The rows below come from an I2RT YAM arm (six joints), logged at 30 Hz.
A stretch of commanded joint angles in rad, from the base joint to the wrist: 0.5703 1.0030 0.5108 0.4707 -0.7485 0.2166; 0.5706 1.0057 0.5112 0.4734 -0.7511 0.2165; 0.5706 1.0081 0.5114 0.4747 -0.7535 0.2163; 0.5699 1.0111 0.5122 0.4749 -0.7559 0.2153; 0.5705 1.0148 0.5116 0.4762 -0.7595 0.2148; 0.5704 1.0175 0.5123 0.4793 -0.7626 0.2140; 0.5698 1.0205 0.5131 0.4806 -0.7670 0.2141; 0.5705 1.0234 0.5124 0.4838 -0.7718 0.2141; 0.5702 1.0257 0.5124 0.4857 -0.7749 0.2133; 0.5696 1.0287 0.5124 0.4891 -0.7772 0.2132; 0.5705 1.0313 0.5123 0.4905 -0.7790 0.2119; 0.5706 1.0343 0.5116 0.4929 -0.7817 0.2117; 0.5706 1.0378 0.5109 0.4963 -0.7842 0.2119; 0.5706 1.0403 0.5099 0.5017 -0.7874 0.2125; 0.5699 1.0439 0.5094 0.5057 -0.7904 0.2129; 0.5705 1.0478 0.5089 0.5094 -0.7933 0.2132; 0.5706 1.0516 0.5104 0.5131 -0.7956 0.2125; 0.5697 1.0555 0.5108 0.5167 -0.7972 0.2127; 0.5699 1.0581 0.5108 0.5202 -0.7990 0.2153; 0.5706 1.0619 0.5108 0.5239 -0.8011 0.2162
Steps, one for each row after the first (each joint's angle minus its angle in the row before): 0.0003 0.0027 0.0004 0.0027 -0.0026 -0.0001; 0.0000 0.0024 0.0002 0.0013 -0.0024 -0.0002; -0.0007 0.0030 0.0008 0.0002 -0.0024 -0.0010; 0.0006 0.0037 -0.0006 0.0013 -0.0036 -0.0005; -0.0001 0.0027 0.0007 0.0031 -0.0031 -0.0008; -0.0006 0.0030 0.0008 0.0013 -0.0044 0.0001; 0.0007 0.0029 -0.0007 0.0032 -0.0048 0.0000; -0.0003 0.0023 0.0000 0.0019 -0.0031 -0.0008; -0.0006 0.0030 0.0000 0.0034 -0.0023 -0.0001; 0.0009 0.0026 -0.0001 0.0014 -0.0018 -0.0013; 0.0001 0.0030 -0.0007 0.0024 -0.0027 -0.0002; 0.0000 0.0035 -0.0007 0.0034 -0.0025 0.0002; 0.0000 0.0025 -0.0010 0.0054 -0.0032 0.0006; -0.0007 0.0036 -0.0005 0.0040 -0.0030 0.0004; 0.0006 0.0039 -0.0005 0.0037 -0.0029 0.0003; 0.0001 0.0038 0.0015 0.0037 -0.0023 -0.0007; -0.0009 0.0039 0.0004 0.0036 -0.0016 0.0002; 0.0002 0.0026 0.0000 0.0035 -0.0018 0.0026; 0.0007 0.0038 0.0000 0.0037 -0.0021 0.0009
